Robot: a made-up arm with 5 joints. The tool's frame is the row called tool.
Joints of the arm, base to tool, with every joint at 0 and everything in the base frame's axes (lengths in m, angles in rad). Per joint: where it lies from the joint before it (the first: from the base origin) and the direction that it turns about. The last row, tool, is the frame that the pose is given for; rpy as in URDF.
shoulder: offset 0.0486 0 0.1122 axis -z
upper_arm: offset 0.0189 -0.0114 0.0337 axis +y
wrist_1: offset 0.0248 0 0.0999 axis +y
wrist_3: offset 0.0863 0 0.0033 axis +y
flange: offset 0.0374 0.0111 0 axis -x
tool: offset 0 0 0 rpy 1.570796 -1.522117 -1.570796
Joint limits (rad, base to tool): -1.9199..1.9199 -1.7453..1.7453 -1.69..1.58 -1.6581..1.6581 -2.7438..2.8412
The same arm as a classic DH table. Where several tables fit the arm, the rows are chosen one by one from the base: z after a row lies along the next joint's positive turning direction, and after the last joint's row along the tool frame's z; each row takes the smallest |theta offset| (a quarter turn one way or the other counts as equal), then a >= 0, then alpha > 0; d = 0 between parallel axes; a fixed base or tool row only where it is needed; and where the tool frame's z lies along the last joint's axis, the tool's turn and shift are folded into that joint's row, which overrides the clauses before.
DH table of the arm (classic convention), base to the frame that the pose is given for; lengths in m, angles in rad. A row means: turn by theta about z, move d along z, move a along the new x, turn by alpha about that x. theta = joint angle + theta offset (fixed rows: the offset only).
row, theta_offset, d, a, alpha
base (fixed), 0.0000, 0.0000, 0.0486, 3.1416
shoulder, 0.0000, -0.1459, 0.0189, 1.5708
upper_arm, -1.3275, 0.0000, 0.1029, 0.0000
wrist_1, 1.2892, 0.0000, 0.0864, 0.0000
wrist_3, -1.5326, -0.0003, 0.0000, 1.5708
flange, -0.0487, -0.0374, 0.0000, 0.0000
Joint limits (rad, base to tool): -1.9199..1.9199 -1.7453..1.7453 -1.6900..1.5800 -1.6581..1.6581 -2.7438..2.8412

